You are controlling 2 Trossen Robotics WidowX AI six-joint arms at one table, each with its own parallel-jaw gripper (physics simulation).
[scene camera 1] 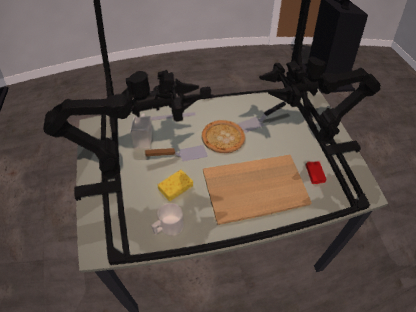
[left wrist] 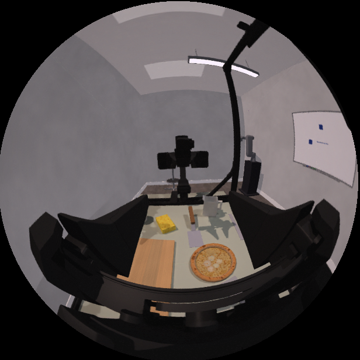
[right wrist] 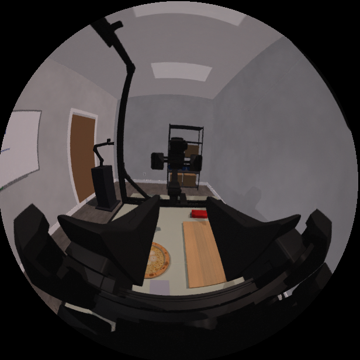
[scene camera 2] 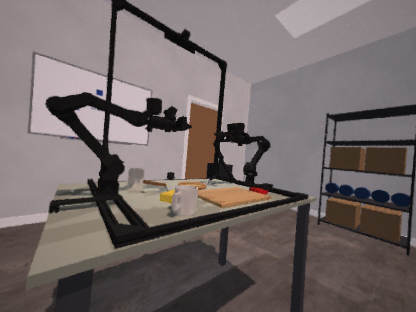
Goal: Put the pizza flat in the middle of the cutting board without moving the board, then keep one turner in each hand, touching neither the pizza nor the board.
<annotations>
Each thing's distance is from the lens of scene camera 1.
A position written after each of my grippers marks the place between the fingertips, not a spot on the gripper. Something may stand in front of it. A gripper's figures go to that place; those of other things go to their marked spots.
my left gripper (scene camera 1: 263,84): 112 cm
my right gripper (scene camera 1: 200,91): 107 cm
pizza (scene camera 1: 222,136): 139 cm
</annotations>
